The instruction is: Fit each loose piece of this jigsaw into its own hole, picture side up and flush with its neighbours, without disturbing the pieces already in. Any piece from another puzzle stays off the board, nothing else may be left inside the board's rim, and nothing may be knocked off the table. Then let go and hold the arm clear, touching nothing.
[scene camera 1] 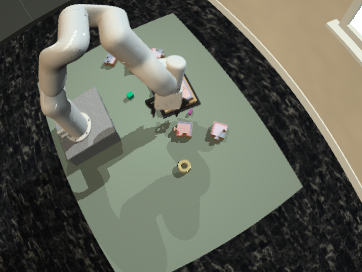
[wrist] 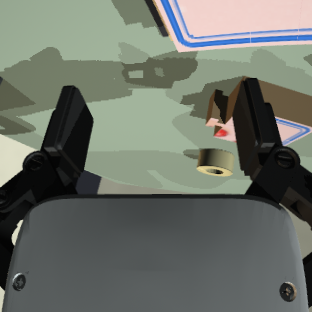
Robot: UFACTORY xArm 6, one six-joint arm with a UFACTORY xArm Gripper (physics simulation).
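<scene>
My gripper (scene camera 1: 165,112) (wrist: 159,98) is open and empty, above the near side of the jigsaw board; the arm hides much of the board. The board's dark rim (scene camera 1: 195,93) (wrist: 159,20) shows at the right in the scene view and at the top of the wrist view, beside a pink, blue-lined picture area (wrist: 235,17). One loose pink piece (scene camera 1: 184,130) lies picture side up just outside the board, another piece (scene camera 1: 218,130) to its right. Two more pieces (scene camera 1: 110,59) (scene camera 1: 157,52) lie at the back. In the wrist view, a brown-sided piece (wrist: 292,131) is partly behind the right finger.
A yellow ring (scene camera 1: 184,172) (wrist: 215,161) lies on the green table (scene camera 1: 240,190), nearer the front than the loose pieces. A green cube (scene camera 1: 130,95) lies between the grey base block (scene camera 1: 100,112) and the board. A small magenta object (scene camera 1: 190,112) lies just outside the rim.
</scene>
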